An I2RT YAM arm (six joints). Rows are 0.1 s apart.
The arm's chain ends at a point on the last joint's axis. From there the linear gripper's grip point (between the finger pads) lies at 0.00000 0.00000 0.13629 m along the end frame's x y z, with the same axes.
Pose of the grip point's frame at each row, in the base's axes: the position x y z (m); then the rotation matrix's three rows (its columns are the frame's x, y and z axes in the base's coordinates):
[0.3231 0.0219 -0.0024], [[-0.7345 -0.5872 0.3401], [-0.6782 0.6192 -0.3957], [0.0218 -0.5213 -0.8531]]
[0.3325 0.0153 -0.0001], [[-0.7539 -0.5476 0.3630], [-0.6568 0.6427 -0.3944], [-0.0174 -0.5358 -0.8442]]
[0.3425 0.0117 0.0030], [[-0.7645 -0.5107 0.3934], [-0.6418 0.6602 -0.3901], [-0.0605 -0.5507 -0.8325]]
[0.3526 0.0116 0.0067], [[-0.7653 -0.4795 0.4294], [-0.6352 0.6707 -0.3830], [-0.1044 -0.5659 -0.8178]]
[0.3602 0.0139 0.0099], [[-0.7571 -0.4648 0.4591], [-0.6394 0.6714 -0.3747], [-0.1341 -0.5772 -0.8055]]
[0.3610 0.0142 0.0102], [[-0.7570 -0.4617 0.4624], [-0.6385 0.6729 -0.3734], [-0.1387 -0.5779 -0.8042]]
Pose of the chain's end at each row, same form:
[0.2767 0.0758 0.1139], [[-0.7345 -0.5872 0.3401], [-0.6782 0.6192 -0.3957], [0.0218 -0.5213 -0.8531]]
[0.2830 0.0691 0.1150], [[-0.7539 -0.5476 0.3630], [-0.6568 0.6427 -0.3944], [-0.0174 -0.5358 -0.8442]]
[0.2889 0.0649 0.1165], [[-0.7645 -0.5107 0.3934], [-0.6418 0.6602 -0.3901], [-0.0605 -0.5507 -0.8325]]
[0.2941 0.0638 0.1182], [[-0.7653 -0.4795 0.4294], [-0.6352 0.6707 -0.3830], [-0.1044 -0.5659 -0.8178]]
[0.2976 0.0650 0.1197], [[-0.7571 -0.4648 0.4591], [-0.6394 0.6714 -0.3747], [-0.1341 -0.5772 -0.8055]]
[0.2980 0.0651 0.1198], [[-0.7570 -0.4617 0.4624], [-0.6385 0.6729 -0.3734], [-0.1387 -0.5779 -0.8042]]

